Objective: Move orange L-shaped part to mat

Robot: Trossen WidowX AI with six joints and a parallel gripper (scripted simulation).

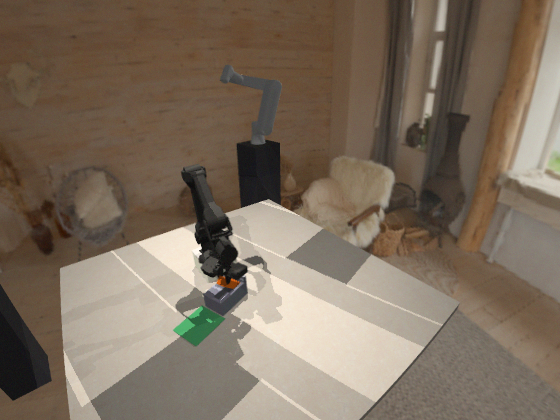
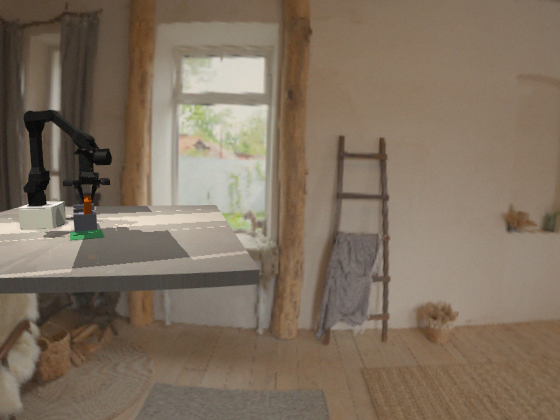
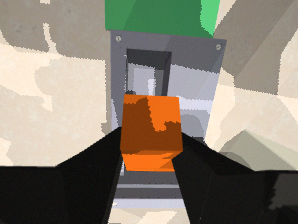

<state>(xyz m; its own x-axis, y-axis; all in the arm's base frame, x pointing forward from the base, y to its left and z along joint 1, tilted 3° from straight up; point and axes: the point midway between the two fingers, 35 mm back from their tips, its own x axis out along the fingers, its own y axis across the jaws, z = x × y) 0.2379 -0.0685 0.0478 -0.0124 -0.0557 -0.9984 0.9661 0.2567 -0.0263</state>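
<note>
Right now my gripper tip is 20 mm short of the green mat, 140 mm to the left of it and 120 mm above it. The rest, counted from my gripper tip: orange L-shaped part (20 mm behind, 30 mm to the left, 30 mm below).
</note>
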